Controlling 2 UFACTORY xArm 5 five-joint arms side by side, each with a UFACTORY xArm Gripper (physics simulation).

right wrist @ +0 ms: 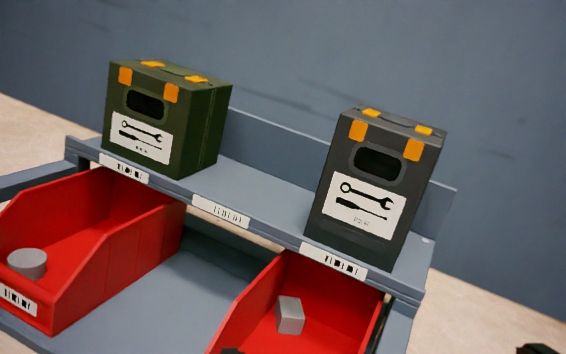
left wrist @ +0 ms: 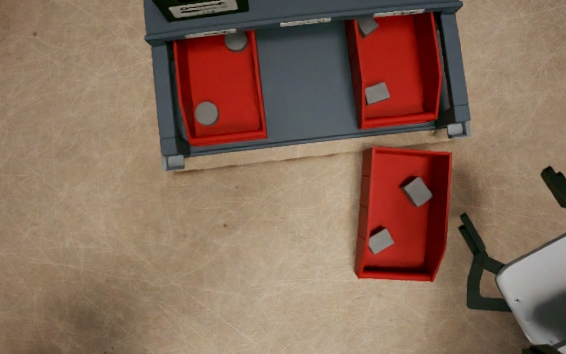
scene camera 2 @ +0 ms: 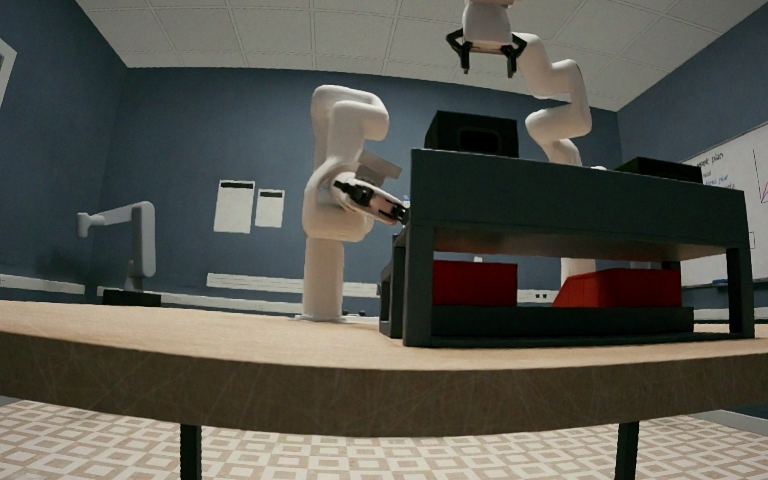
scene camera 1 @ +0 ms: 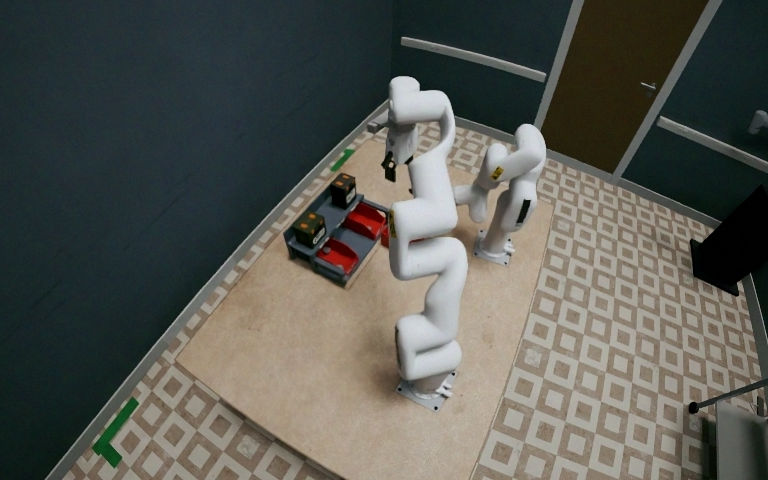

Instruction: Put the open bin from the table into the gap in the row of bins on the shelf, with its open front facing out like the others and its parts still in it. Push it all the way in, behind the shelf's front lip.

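Pixels of known places: left gripper, between the fingertips: [scene camera 2: 489, 72] [scene camera 1: 399, 172]; right gripper, between the fingertips: [left wrist: 503, 193] [scene camera 2: 392, 209]; left arm's base, origin of its link: [scene camera 1: 427, 382]; right arm's base, origin of its link: [scene camera 1: 493, 246].
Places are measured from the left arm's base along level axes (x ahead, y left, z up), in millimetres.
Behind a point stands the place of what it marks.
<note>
The loose red open bin [left wrist: 400, 215] {x 340, y -477, z 3 mm} stands upright on the table before the shelf's right bin. Its low front faces away from the shelf; two grey blocks lie in it. The blue-grey shelf [left wrist: 310, 80] {x 536, y -371, z 6 mm} [right wrist: 270, 192] {x 670, y -378, z 102 mm} [scene camera 2: 566, 192] {x 722, y -412, z 135 mm} has a gap between a left bin [left wrist: 225, 80] {x 548, y -255, z 9 mm} [right wrist: 125, 255] {x 540, y -304, z 47 mm} and a right bin [left wrist: 400, 55] {x 560, y -499, z 9 mm} [right wrist: 325, 285] {x 630, y -472, z 51 mm}. My left gripper [scene camera 2: 488, 74] {x 332, y -353, z 495 mm} is open and empty, high above the table. My right gripper [left wrist: 503, 193] {x 370, y -538, z 193 mm} [right wrist: 385, 350] {x 370, y -538, z 193 mm} is open and empty, to the right of the loose bin and apart from it; its height is unclear.
A green case [scene camera 1: 309, 229] {x 615, y -221, z 197 mm} [right wrist: 150, 145] {x 604, y -265, z 129 mm} and a dark grey case [scene camera 1: 343, 191] {x 613, y -441, z 209 mm} [right wrist: 365, 205] {x 608, y -485, z 154 mm} stand on the shelf's top board, above the left and right bins. A wall rises behind the shelf. The right arm reaches in from the right in the left wrist view.
</note>
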